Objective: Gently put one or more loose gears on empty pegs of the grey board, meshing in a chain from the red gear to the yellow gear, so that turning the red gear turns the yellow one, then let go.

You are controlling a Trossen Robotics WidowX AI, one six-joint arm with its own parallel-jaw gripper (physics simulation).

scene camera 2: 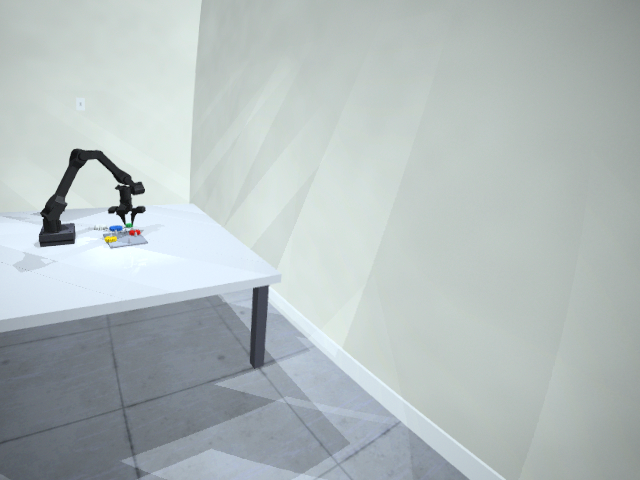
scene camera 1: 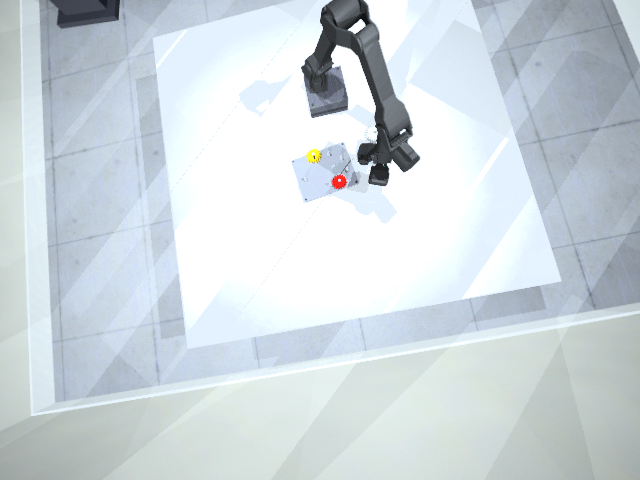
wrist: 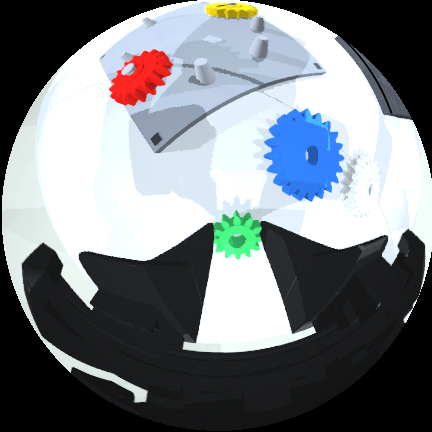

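Seen in the pictures: gripper, fingertip midpoint: [scene camera 2: 128,225] [scene camera 1: 378,169] [wrist: 236,227]; arm's base at its link origin: [scene camera 2: 52,230] [scene camera 1: 318,84].
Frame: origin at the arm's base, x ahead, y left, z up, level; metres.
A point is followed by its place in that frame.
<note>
The grey board [scene camera 1: 315,187] @(x 0.373, y -0.031, z -0.048 m) [scene camera 2: 129,244] @(x 0.341, y -0.095, z -0.049 m) [wrist: 175,116] @(x 0.343, y 0.111, z -0.048 m) carries the red gear [scene camera 1: 339,181] @(x 0.364, y 0.057, z -0.027 m) [scene camera 2: 134,232] @(x 0.360, y 0.038, z -0.034 m) [wrist: 145,80] @(x 0.352, y 0.076, z -0.035 m), the yellow gear [scene camera 1: 313,156] @(x 0.261, y -0.032, z -0.030 m) [scene camera 2: 110,239] @(x 0.254, y -0.048, z -0.037 m) [wrist: 231,10] and several bare pegs, one being the near peg [wrist: 204,72] @(x 0.314, y 0.094, z -0.034 m). My gripper [scene camera 2: 128,224] @(x 0.324, y 0.201, z -0.043 m) [wrist: 236,227] @(x 0.324, y 0.201, z -0.043 m) is shut on the small green gear [wrist: 225,240] @(x 0.335, y 0.208, z -0.039 m), with a fingertip against each side; I cannot tell whether the gear touches the table. The large blue gear [scene camera 2: 115,227] @(x 0.261, y 0.137, z -0.035 m) [wrist: 295,155] @(x 0.275, y 0.159, z -0.039 m) and the white gear [scene camera 1: 370,134] @(x 0.188, y 0.181, z -0.042 m) [scene camera 2: 99,227] @(x 0.177, y 0.178, z -0.044 m) [wrist: 361,187] @(x 0.199, y 0.194, z -0.041 m) lie loose off the board. The arm hides the green and blue gears in scene camera 1.
The arm's base [scene camera 1: 326,98] @(x 0.061, y 0.027, z 0.002 m) [scene camera 2: 56,236] @(x 0.025, y -0.045, z -0.013 m) stands on the white table [scene camera 1: 232,258] @(x 0.618, y -0.352, z -0.056 m) [scene camera 2: 206,263] @(x 0.657, y -0.357, z -0.056 m), behind the board. The blue gear is close to the right finger in the wrist view, with the white gear just beyond it.
</note>
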